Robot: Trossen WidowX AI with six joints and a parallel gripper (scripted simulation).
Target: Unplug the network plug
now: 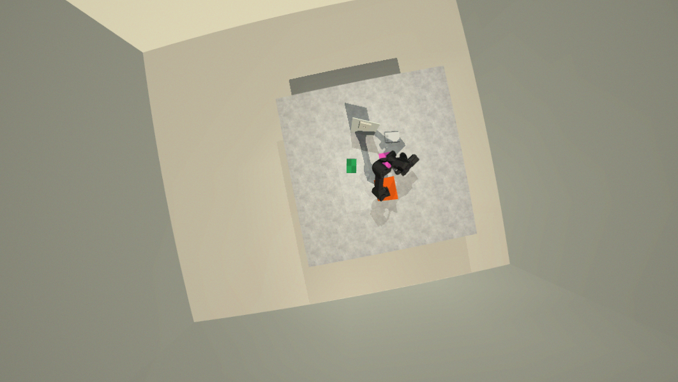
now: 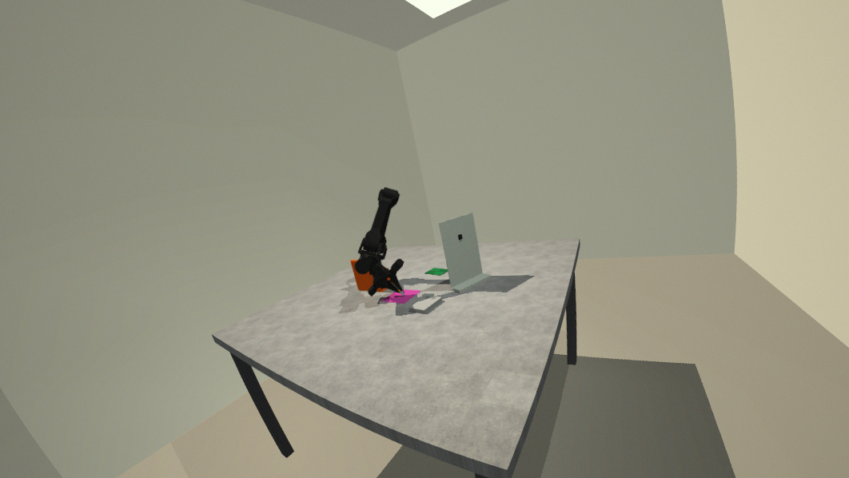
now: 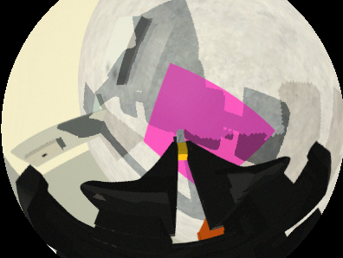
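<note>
My gripper tip is right at the network plug. From my gripper tip the other things lie so: pale upright panel 25 cm ahead, 12 cm to the left, 10 cm above; flat pink square 2 cm below.
</note>
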